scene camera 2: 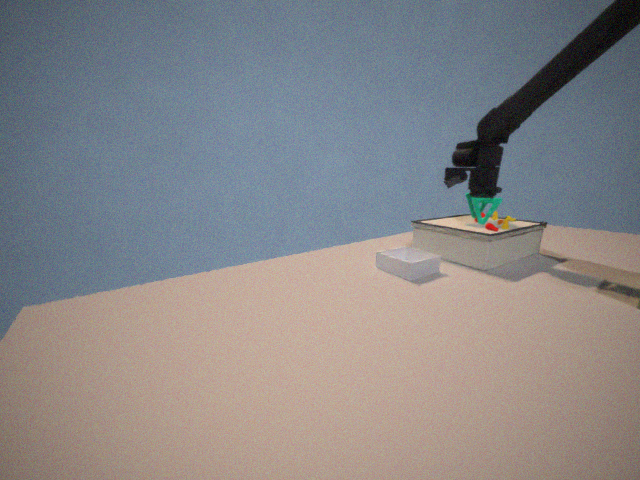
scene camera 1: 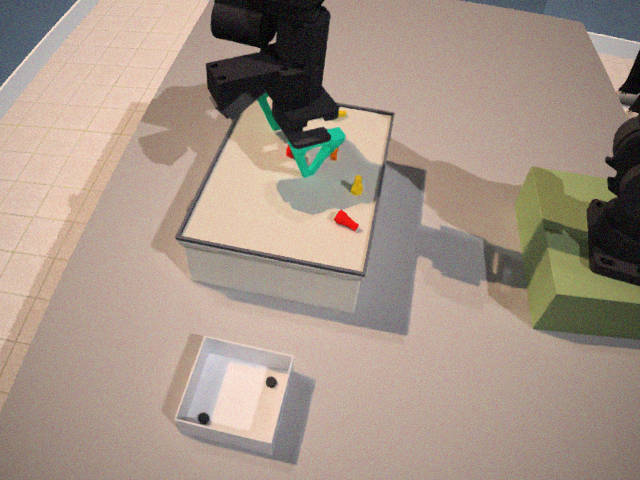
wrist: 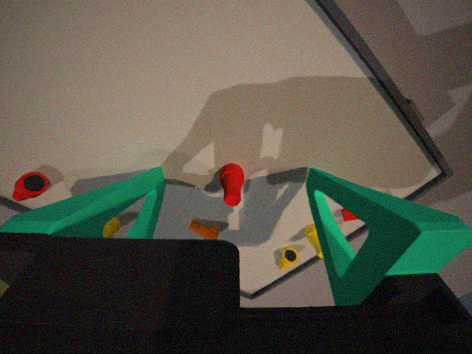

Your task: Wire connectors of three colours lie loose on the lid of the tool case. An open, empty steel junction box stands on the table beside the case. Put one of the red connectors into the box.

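Frame: origin at the arm's base, x ahead, y left, z up, level; millimetres.
Seen in the pictures: gripper, fingertip midpoint: point(scene camera 2: 478, 220) point(scene camera 1: 292, 151) point(wrist: 235, 176); arm's base, origin of the base link: point(scene camera 1: 618, 245).
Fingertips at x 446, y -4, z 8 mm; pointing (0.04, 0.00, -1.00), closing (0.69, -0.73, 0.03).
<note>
Pixels of each thing's top centre, then the offset from my fingertips to it.
- tool case, middle of its top: point(wrist: 191, 165) point(scene camera 1: 294, 165) point(scene camera 2: 476, 221) 12 mm back, 26 mm left, 2 mm up
- third red connector, middle of its top: point(wrist: 369, 221) 43 mm ahead, 90 mm right, 14 mm up
- steel junction box, middle of its top: point(scene camera 1: 235, 387) point(scene camera 2: 407, 253) 44 mm back, 313 mm left, 49 mm down
- orange connector, middle of its top: point(wrist: 202, 237) point(scene camera 1: 334, 148) 53 mm back, 15 mm right, 10 mm up
My gripper point(scene camera 1: 293, 152) point(scene camera 2: 478, 221) point(wrist: 235, 176) is open, low over the lid of the tool case point(scene camera 1: 273, 286) point(scene camera 2: 449, 246) point(wrist: 100, 75). In the wrist view a red connector point(wrist: 232, 184) lies between the spread green fingertips, with nothing gripped; in scene camera 1 this red connector point(scene camera 1: 289, 151) is partly hidden by the near finger. Another red connector point(scene camera 1: 346, 220) point(scene camera 2: 491, 226) point(wrist: 31, 185) lies nearer the lid's front right corner. A third red connector point(wrist: 349, 215) shows through the right finger. The steel junction box point(scene camera 1: 227, 438) point(scene camera 2: 403, 266) stands open and empty in front of the case.
An orange connector point(scene camera 1: 334, 153) point(wrist: 204, 229) lies near the middle red one. Yellow connectors point(scene camera 1: 357, 186) point(wrist: 288, 257) lie on the lid, one point(wrist: 111, 227) behind the left finger in the wrist view. A green block point(scene camera 1: 584, 310) stands right of the case, under the arm's base.
</note>
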